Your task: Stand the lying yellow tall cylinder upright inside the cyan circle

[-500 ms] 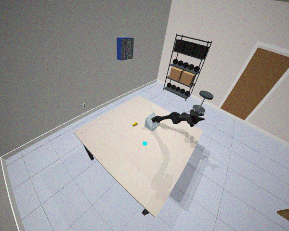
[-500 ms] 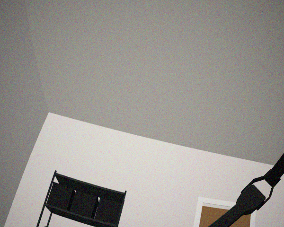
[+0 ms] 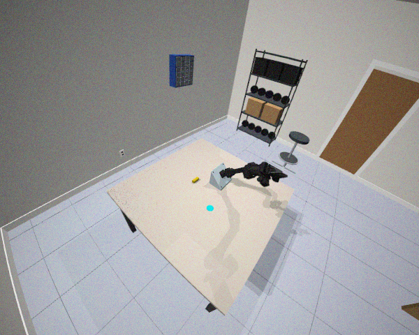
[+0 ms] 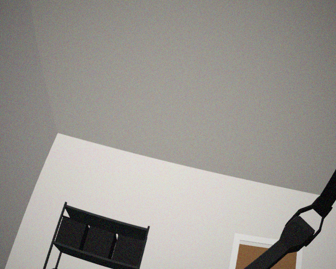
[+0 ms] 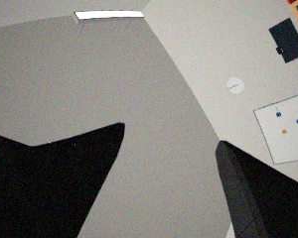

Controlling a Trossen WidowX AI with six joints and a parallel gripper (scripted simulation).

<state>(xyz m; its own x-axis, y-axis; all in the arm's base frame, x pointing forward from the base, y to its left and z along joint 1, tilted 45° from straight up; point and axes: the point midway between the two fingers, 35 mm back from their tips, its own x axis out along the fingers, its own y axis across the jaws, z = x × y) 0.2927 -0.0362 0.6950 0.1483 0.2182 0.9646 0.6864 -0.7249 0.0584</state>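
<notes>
My gripper tip is 670 mm to the left of the yellow tall cylinder, 610 mm above it and 100 mm past it. From my gripper tip the other things lie so: cyan circle (630 mm below, 370 mm to the right, 40 mm ahead).
</notes>
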